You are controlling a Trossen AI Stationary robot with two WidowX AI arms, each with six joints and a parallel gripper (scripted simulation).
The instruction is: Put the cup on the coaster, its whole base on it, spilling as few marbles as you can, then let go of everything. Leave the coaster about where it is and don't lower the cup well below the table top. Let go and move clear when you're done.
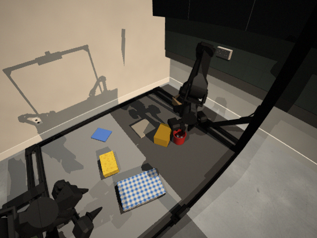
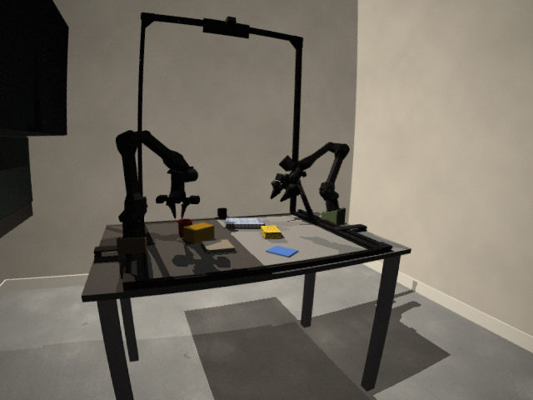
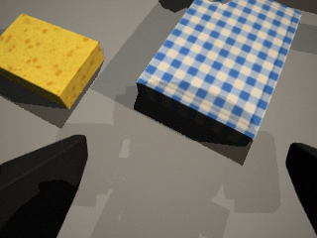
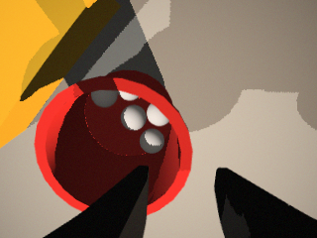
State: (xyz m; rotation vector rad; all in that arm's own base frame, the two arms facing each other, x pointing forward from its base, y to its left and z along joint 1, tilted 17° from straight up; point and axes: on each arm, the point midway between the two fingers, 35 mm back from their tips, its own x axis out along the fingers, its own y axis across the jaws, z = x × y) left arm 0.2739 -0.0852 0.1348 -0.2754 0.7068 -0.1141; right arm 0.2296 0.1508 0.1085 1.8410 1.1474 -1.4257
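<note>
Now: the beige square coaster 230 mm ahead of my right hand, 100 mm below it and 80 mm to the left of it. The rest, counted from my right hand: blue-checked box (340 mm to the left, 90 mm below); then orange block (100 mm ahead, 80 mm below, 60 mm to the left); then blue coaster (390 mm ahead, 280 mm to the left, 100 mm below).
</note>
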